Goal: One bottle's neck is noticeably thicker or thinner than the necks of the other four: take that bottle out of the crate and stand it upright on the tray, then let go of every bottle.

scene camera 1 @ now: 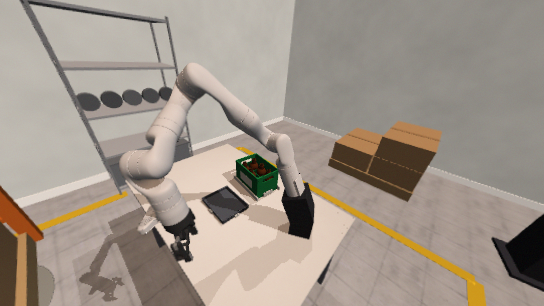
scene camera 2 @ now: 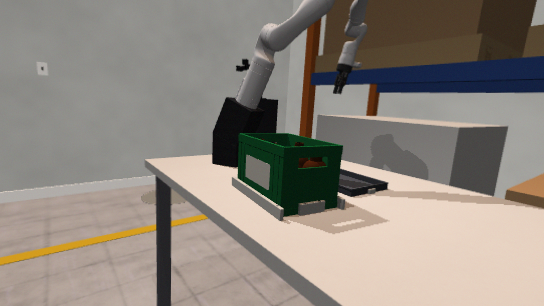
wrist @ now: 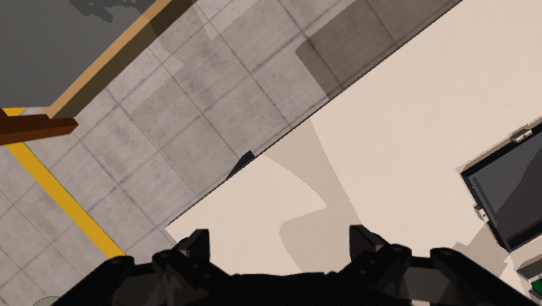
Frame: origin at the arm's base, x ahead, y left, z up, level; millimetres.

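Seen in the pictures: gripper, fingertip midpoint: [scene camera 1: 192, 246] [scene camera 2: 336, 93] [wrist: 279, 242]; arm's base at its link origin: [scene camera 1: 295, 191] [scene camera 2: 246, 104].
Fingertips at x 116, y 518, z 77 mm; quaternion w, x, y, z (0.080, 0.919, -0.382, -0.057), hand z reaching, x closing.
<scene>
Pixels of each thing's top centre, then the offset from my fingertips to it. Level surfaces: height alone.
- green crate at its top centre: [scene camera 2: 286, 138] [scene camera 1: 256, 164] 165 mm down, 268 mm ahead, 694 mm right
- black tray at its top centre: [scene camera 2: 341, 176] [scene camera 1: 225, 201] 315 mm down, 302 mm ahead, 407 mm right
- table at its surface level: 341 mm down
A green crate [scene camera 1: 263, 186] [scene camera 2: 310, 185] stands on the table, with brown bottles [scene camera 1: 261, 168] [scene camera 2: 312, 164] inside it. Their necks are too small and hidden to compare. A corner of the crate [wrist: 537, 285] also shows at the lower right edge of the wrist view. The black tray [scene camera 1: 223, 217] [scene camera 2: 356, 192] [wrist: 480, 220] lies flat beside the crate, and no bottle stands on it. My gripper [scene camera 1: 183, 255] [scene camera 2: 338, 92] [wrist: 279, 242] is open, with nothing between its fingers. It hangs high, near the table's edge, apart from the tray and the crate.
Grey blocks [scene camera 2: 257, 200] bound the crate's base on the table [scene camera 1: 320, 220] [scene camera 2: 425, 250] [wrist: 400, 125]. The arm's black base [scene camera 1: 299, 215] [scene camera 2: 230, 135] stands close to the crate. A metal shelf unit [scene camera 1: 117, 65], cardboard boxes [scene camera 1: 407, 160] and an orange-post rack [scene camera 2: 310, 75] stand beyond the table.
</scene>
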